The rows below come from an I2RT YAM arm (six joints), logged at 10 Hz.
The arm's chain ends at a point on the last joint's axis. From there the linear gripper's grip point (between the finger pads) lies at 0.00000 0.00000 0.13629 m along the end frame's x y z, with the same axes.
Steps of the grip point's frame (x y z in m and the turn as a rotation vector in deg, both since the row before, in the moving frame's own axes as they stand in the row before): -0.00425, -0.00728, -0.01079, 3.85, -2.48, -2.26; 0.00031, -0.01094, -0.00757, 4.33, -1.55, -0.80; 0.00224, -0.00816, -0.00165, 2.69, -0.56, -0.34; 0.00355, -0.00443, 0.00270, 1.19, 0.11, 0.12; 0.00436, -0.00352, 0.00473, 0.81, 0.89, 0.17; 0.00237, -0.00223, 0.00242, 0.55, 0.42, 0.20
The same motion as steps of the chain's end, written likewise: 0.00182, 0.00175, -0.01035, 3.85, -2.48, -2.26; 0.00406, -0.00068, -0.00713, 4.33, -1.55, -0.80; 0.00359, -0.00177, -0.00149, 2.69, -0.56, -0.34; 0.00329, -0.00160, 0.00273, 1.19, 0.11, 0.12; 0.00224, -0.00160, 0.00476, 0.81, 0.89, 0.17; 0.00137, -0.00092, 0.00243, 0.55, 0.42, 0.20
